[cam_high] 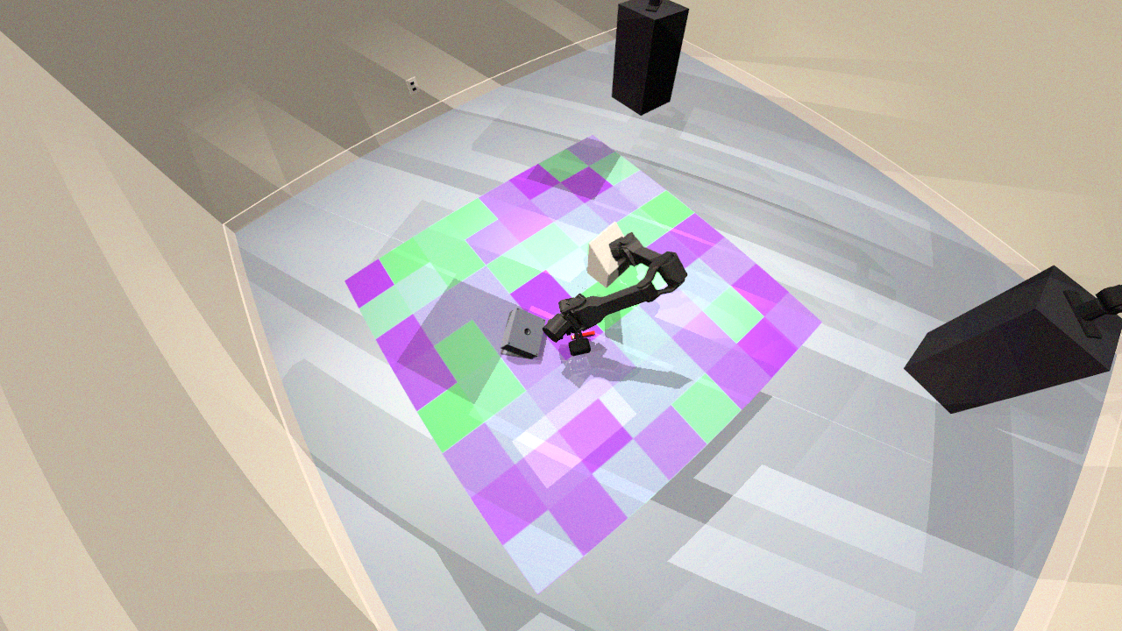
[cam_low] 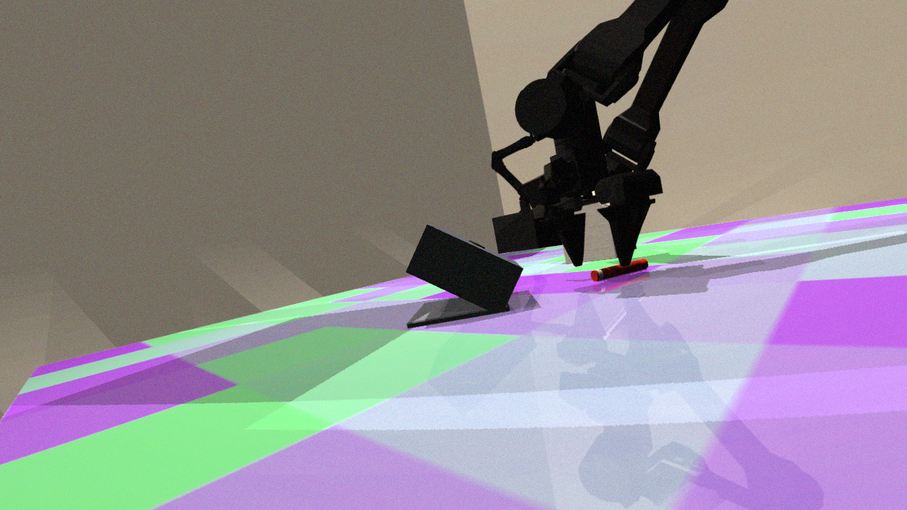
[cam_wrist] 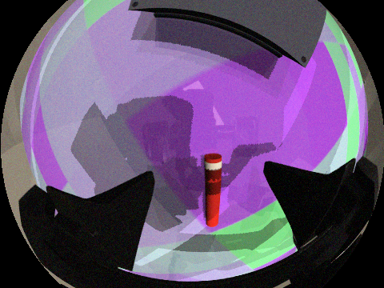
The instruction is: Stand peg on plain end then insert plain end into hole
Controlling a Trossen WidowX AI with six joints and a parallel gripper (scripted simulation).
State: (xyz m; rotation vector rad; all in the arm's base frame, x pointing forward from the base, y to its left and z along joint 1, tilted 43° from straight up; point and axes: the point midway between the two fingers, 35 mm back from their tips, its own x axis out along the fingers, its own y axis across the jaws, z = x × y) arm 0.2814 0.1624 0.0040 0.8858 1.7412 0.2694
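Now: gripper tip 1 cm past the peg and 1 cm above it. Round my gripper tip: sloped panel: 13 cm ahead, 10 cm to the right, 3 cm above.
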